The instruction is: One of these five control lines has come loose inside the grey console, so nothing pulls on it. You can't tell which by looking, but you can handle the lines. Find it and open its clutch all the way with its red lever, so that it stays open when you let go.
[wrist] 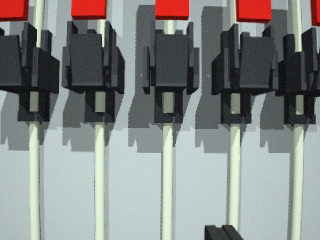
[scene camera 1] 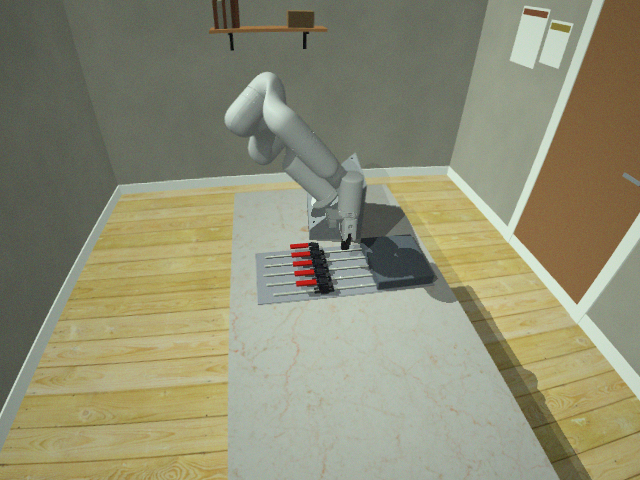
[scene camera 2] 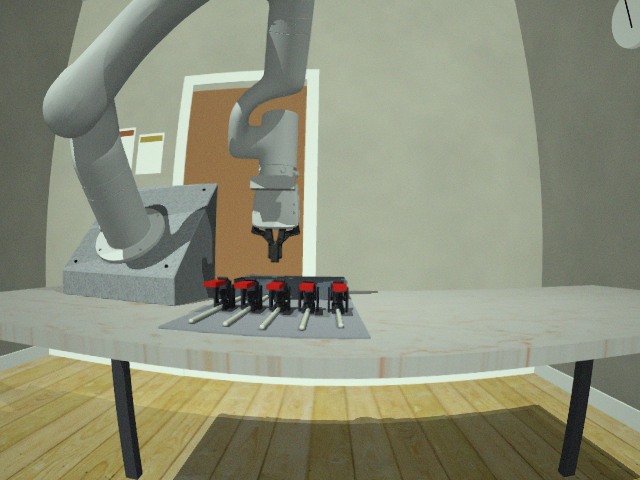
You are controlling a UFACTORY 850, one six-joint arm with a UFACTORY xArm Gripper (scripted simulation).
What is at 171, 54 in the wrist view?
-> A black clutch.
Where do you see a grey plate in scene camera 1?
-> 265, 293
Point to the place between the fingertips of the gripper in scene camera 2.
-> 274, 262
